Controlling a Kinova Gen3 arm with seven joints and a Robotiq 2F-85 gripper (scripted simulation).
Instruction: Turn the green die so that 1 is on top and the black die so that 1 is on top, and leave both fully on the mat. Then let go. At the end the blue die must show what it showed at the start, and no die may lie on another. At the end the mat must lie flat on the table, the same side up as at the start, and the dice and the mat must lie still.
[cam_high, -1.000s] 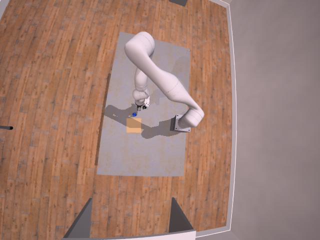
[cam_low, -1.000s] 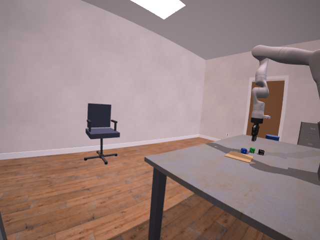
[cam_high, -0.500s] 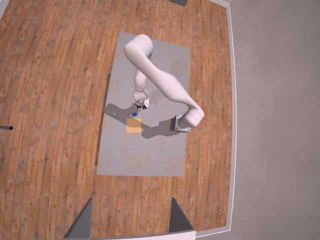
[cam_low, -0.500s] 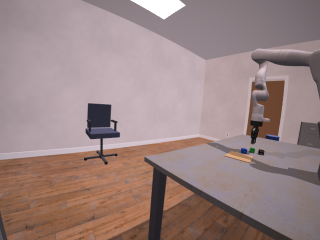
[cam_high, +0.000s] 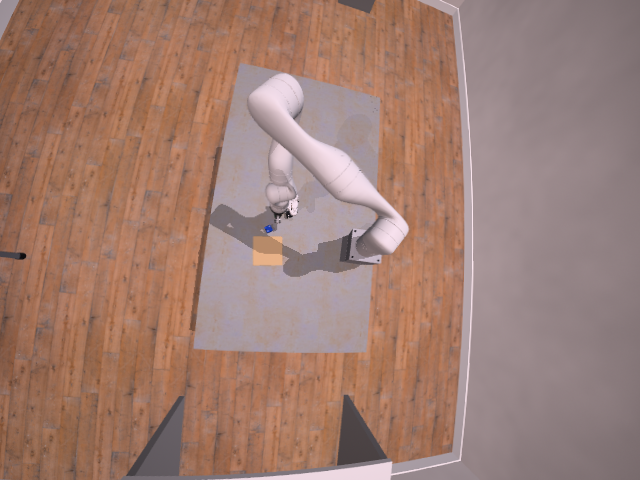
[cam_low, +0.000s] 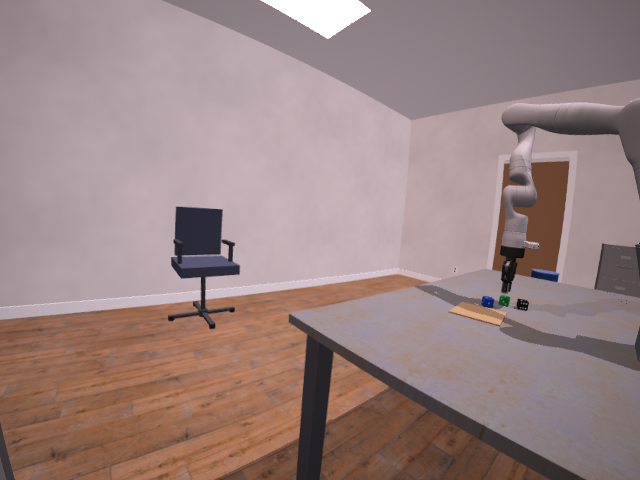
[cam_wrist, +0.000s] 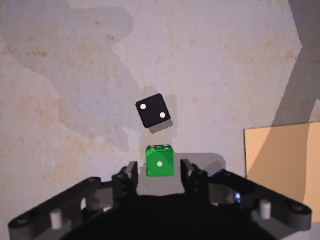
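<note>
Right now my hand is 50 mm above the green die. The rest, counted from my hand: black die 60 mm behind, 50 mm below, 20 mm to the right; then blue die 80 mm to the left, 50 mm below, 20 mm ahead; then tan mat 190 mm to the left, 60 mm below.
</note>
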